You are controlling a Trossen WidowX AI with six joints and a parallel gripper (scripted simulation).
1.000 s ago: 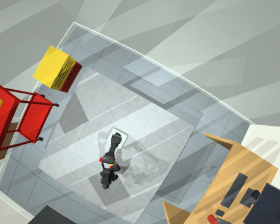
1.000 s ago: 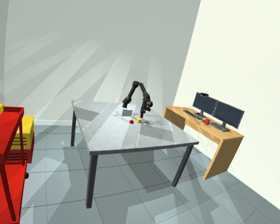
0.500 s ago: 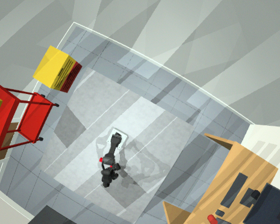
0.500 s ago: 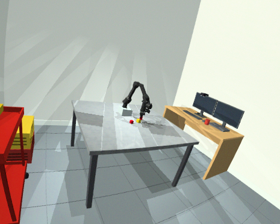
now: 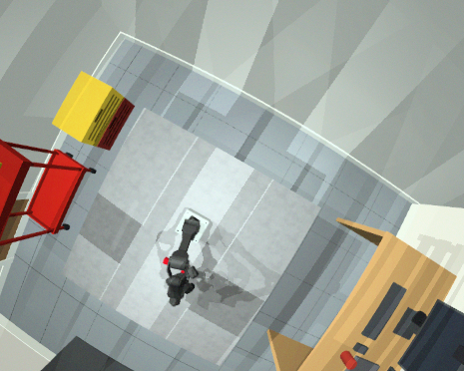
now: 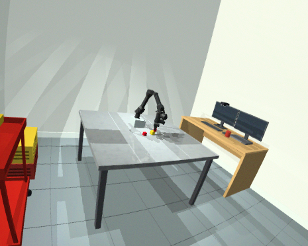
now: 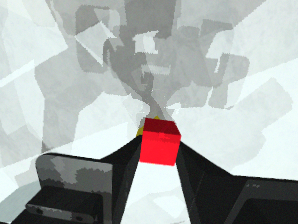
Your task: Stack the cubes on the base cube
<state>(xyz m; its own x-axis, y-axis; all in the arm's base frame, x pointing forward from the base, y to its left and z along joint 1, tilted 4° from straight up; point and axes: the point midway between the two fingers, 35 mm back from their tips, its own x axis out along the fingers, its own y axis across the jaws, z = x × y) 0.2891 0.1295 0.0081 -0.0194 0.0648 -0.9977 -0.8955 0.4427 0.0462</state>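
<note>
Now: the yellow cube 10 mm behind my gripper tip, 20 mm to the right of it and 40 mm below it.
</note>
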